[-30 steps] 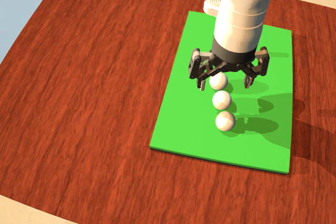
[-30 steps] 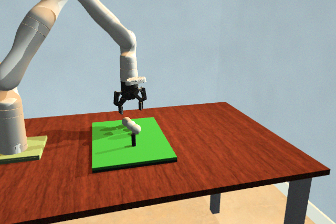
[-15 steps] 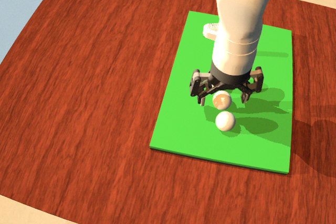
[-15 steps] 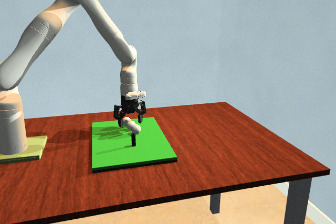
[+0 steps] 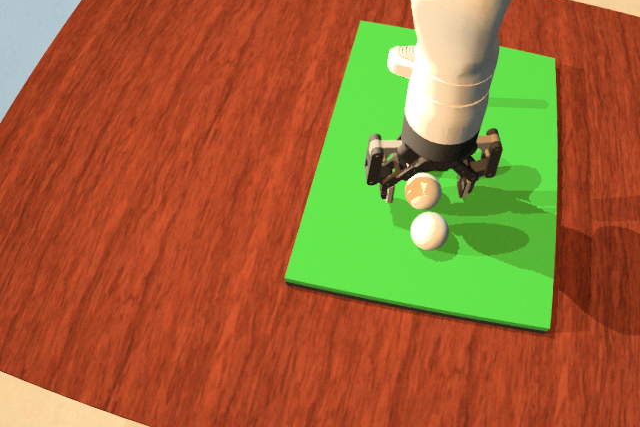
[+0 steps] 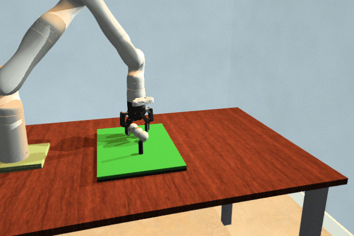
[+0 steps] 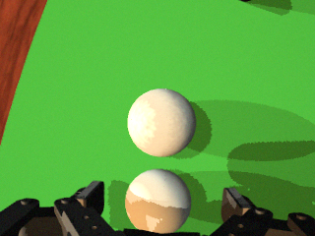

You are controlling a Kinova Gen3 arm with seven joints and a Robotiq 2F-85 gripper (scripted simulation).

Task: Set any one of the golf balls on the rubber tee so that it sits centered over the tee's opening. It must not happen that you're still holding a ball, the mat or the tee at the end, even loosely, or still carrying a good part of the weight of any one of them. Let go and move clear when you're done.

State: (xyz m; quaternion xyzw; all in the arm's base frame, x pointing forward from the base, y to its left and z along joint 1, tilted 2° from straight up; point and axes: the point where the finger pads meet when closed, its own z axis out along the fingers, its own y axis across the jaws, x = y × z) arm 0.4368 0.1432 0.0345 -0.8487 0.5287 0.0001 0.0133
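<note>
Right now the green mat is 1 cm ahead of my hand, 12 cm to the right of it and 2 cm below it.
</note>
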